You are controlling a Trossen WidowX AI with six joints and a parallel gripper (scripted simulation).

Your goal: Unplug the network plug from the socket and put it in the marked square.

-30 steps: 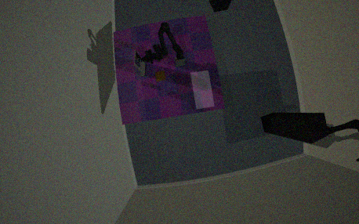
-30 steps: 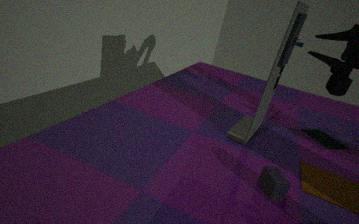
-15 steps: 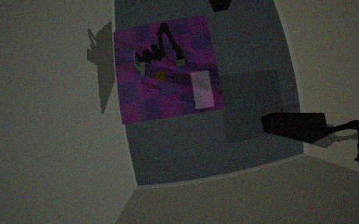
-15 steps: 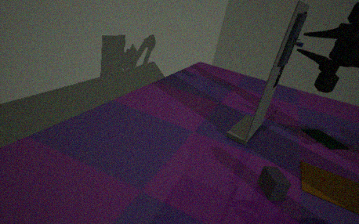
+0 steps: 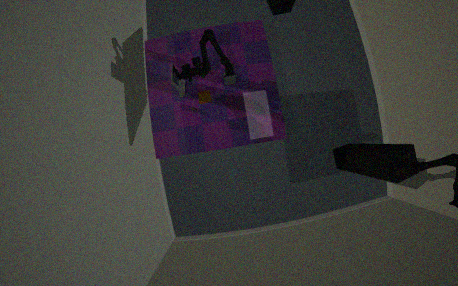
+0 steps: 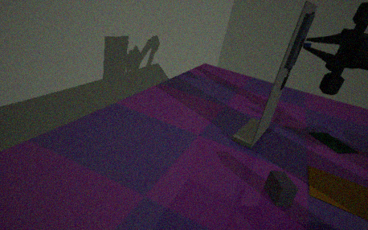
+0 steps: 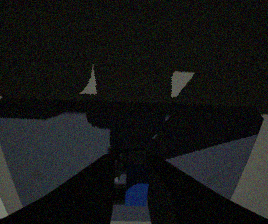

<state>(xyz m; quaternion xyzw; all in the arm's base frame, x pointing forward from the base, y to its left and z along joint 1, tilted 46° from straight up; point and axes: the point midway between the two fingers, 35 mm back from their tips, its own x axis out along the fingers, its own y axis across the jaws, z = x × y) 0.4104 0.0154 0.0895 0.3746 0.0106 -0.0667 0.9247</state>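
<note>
Now: gripper tip 150 mm past the orange marked square, 140 mm to the right of it and 260 mm above it. Round my gripper tip: small grey block: 10 mm behind, 230 mm to the left, 240 mm below; then upright grey panel: 30 mm ahead, 100 mm below; then dark flat patch: 190 mm behind, 110 mm to the right, 260 mm below.
</note>
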